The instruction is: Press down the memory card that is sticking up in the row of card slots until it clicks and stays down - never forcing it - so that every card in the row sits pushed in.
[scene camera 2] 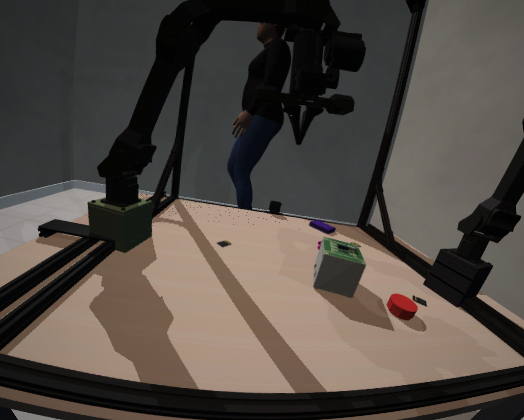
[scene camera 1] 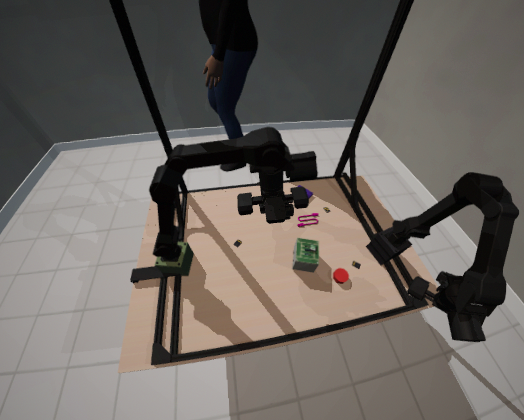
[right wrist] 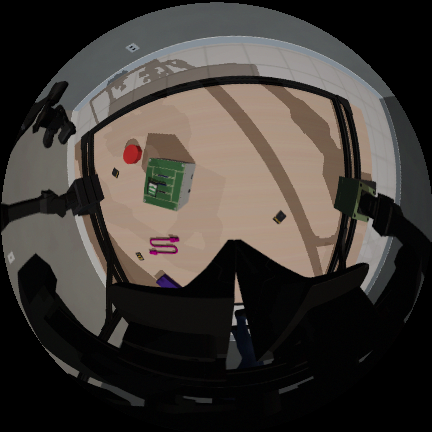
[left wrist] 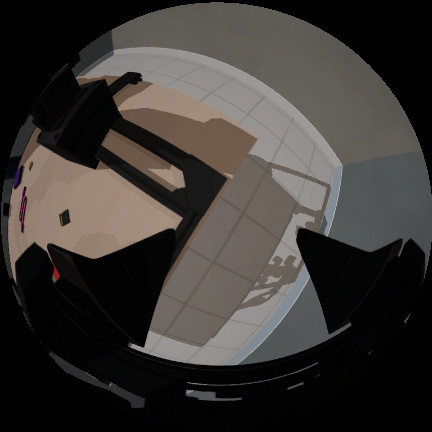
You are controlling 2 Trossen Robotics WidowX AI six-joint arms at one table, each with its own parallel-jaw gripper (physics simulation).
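Frame: origin at the left arm's base, x ahead, y left, z up, level; millimetres.
Seen in the pictures: left gripper, fingertip midpoint: (scene camera 1: 435, 306) (left wrist: 239, 235); right gripper, fingertip midpoint: (scene camera 2: 298, 144) (right wrist: 233, 245); left arm's base, link origin: (scene camera 2: 466, 256) (scene camera 1: 395, 238) (right wrist: 72, 198) (left wrist: 62, 108); right arm's base, link origin: (scene camera 2: 121, 201) (scene camera 1: 171, 253) (right wrist: 364, 202).
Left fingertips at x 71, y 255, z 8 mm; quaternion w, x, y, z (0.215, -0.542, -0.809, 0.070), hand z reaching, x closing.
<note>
Pixels of each thing's middle, then the offset from my left fingertips to it.
- grey box with a green circuit-board top, body centre: (right wrist: 161, 183) (scene camera 2: 342, 249) (scene camera 1: 307, 250) dy -363, dx +276, dz -37 mm
- small pale-and-green piece, body centre: (right wrist: 151, 188) dy -363, dx +253, dz -32 mm
- red disc, body centre: (scene camera 2: 401, 307) (right wrist: 132, 153) (scene camera 1: 340, 276) dy -238, dx +178, dz -109 mm
- magenta cable, body centre: (right wrist: 162, 246) (scene camera 1: 308, 219) dy -533, dx +151, dz -118 mm
- purple block, body centre: (right wrist: 169, 285) (scene camera 2: 322, 226) dy -692, dx +87, dz -114 mm
A grey box with a green circuit-board top (scene camera 1: 300, 246) (scene camera 2: 327, 245) (right wrist: 172, 170) stands on the table and bears the row of dark card slots. A small pale-and-green piece (right wrist: 153, 188) stands out at one side of the row; whether it is the raised card is too small to tell. My right gripper (scene camera 1: 275, 216) (scene camera 2: 299, 142) (right wrist: 233, 245) is shut and empty, pointing down, high above the table and well apart from the box. My left gripper (scene camera 1: 444, 305) (left wrist: 239, 235) is open and empty, beyond the table's right edge in scene camera 1.
A red disc (scene camera 1: 341, 275) (scene camera 2: 402, 306) (right wrist: 132, 154) lies near the box. Loose small cards (scene camera 1: 238, 243) (right wrist: 279, 217), a magenta cable (scene camera 1: 308, 220) (right wrist: 164, 245) and a purple block (scene camera 2: 322, 226) (right wrist: 168, 281) lie around. Black rails (scene camera 1: 292, 338) frame the table. A person (scene camera 2: 267, 75) stands behind.
</note>
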